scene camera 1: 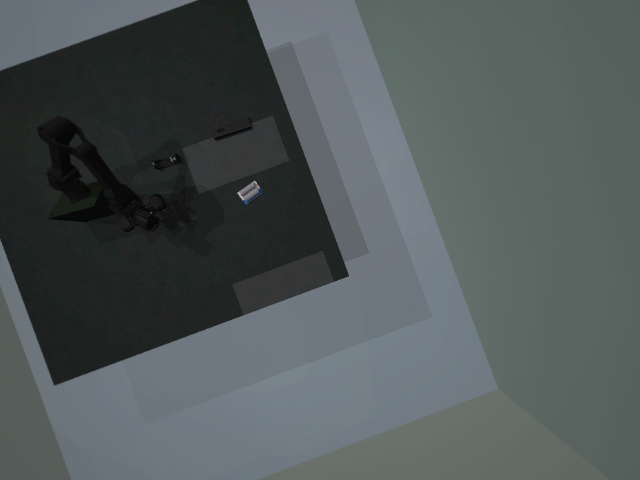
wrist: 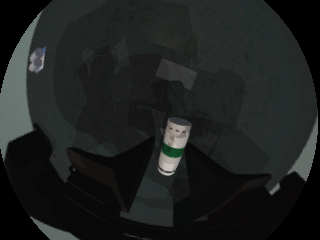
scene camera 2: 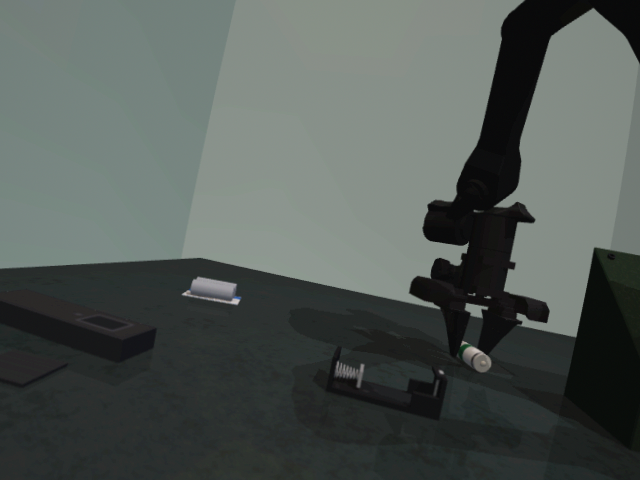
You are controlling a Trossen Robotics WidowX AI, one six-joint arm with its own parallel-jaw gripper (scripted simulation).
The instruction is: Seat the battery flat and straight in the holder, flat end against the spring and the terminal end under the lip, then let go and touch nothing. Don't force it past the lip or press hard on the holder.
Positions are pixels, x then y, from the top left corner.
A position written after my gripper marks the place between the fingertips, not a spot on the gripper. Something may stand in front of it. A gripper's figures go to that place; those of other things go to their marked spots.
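Labels:
I see a battery (wrist: pixel 176 133), and it is 8 cm from the lens. My gripper (wrist: pixel 170 142) is 10 cm from the lens.

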